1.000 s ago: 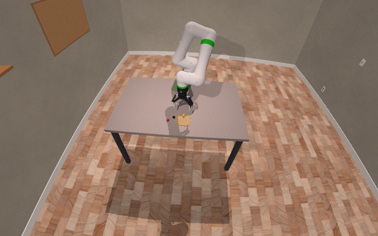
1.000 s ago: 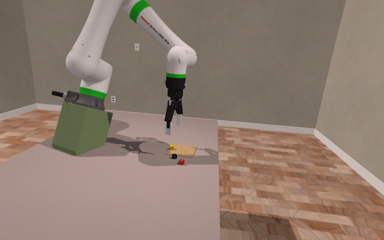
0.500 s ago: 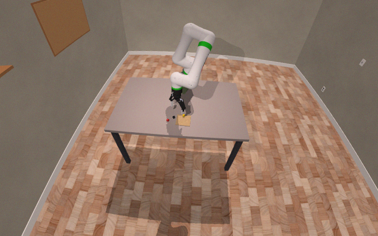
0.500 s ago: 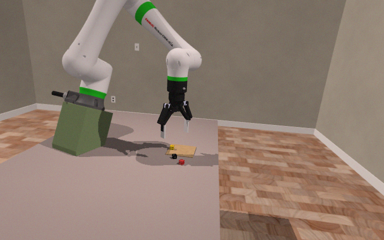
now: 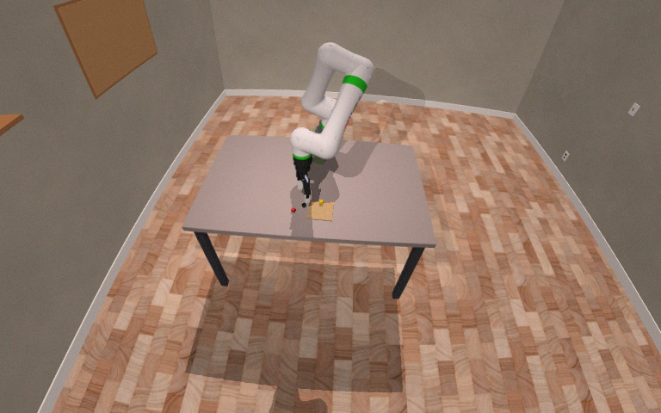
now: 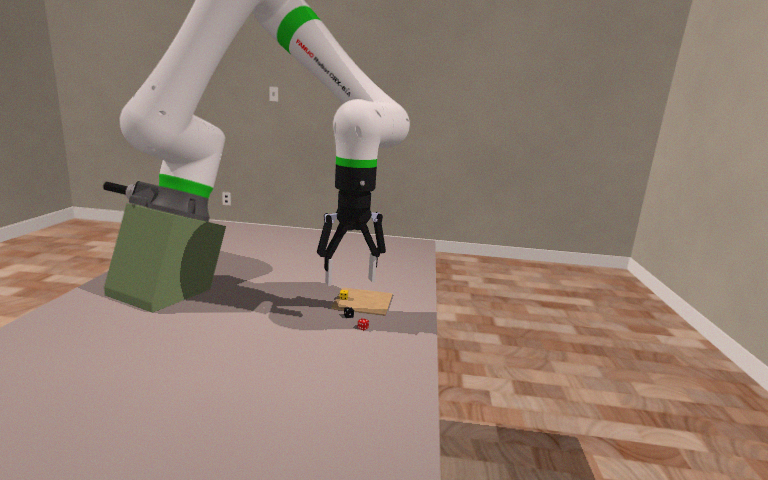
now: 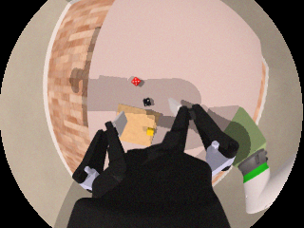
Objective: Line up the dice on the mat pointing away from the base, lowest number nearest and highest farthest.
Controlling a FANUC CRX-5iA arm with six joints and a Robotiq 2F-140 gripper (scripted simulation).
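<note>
Now: hand 10 cm above the black die. Also, from my hand: yellow die: 3 cm behind, 10 cm to the left, 10 cm below; red die: 4 cm ahead, 6 cm to the right, 10 cm below; tan mat: 2 cm ahead, 10 cm to the left, 11 cm below.
</note>
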